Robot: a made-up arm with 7 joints.
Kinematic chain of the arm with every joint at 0, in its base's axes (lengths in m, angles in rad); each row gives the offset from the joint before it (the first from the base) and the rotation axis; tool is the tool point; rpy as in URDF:
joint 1: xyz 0 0 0.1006 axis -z
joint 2: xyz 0 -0.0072 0.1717 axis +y
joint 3: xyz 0 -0.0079 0.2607 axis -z
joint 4: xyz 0 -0.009 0.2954 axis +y
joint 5: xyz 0 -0.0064 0.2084 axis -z
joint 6: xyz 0 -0.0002 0.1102 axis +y
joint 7: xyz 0 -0.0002 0.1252 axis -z
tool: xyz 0 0 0 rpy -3.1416 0 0
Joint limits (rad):
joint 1: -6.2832..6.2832
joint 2: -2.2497..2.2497
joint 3: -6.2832..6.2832
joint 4: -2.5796..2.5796
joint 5: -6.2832..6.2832
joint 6: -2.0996..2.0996
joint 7: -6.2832..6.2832
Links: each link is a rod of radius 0.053 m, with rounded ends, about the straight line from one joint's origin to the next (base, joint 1, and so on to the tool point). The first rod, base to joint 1, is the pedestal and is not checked.
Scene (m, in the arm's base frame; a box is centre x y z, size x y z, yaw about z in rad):
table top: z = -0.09
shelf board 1: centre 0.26 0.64 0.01 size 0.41 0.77 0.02 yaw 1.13
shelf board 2: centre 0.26 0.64 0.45 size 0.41 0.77 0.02 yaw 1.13
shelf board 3: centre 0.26 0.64 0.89 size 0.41 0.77 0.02 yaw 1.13
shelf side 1: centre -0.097 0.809 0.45 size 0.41 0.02 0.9 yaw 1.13
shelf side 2: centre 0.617 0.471 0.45 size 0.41 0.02 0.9 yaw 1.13
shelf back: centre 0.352 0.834 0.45 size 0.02 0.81 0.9 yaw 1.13
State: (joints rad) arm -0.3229 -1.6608 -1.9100 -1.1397 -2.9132 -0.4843 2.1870
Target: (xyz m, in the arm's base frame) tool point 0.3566 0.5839 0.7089
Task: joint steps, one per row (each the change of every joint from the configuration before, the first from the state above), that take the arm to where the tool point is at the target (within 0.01 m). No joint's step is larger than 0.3 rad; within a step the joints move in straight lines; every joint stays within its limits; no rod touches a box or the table.
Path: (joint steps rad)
1: -0.1931 0.2817 -0.1793 -0.1961 0.0250 0.0432 0.0000
2: -0.1932 0.2817 -0.1792 -0.1961 0.0249 0.0431 0.0000
3: -0.1931 0.2817 -0.1793 -0.1961 0.0250 0.0432 0.0000
4: -0.1931 0.2816 -0.1792 -0.1960 0.0249 0.0432 0.0000
5: -0.1932 0.2817 -0.1793 -0.1961 0.0250 0.0432 0.0000
6: 0.0032 0.2450 0.0437 0.2543 -0.0085 -0.0457 0.0000
7: 0.0032 0.2450 0.0436 0.2544 -0.0085 -0.0456 0.0000
8: 0.0032 0.2451 0.0437 0.2543 -0.0085 -0.0456 0.0000

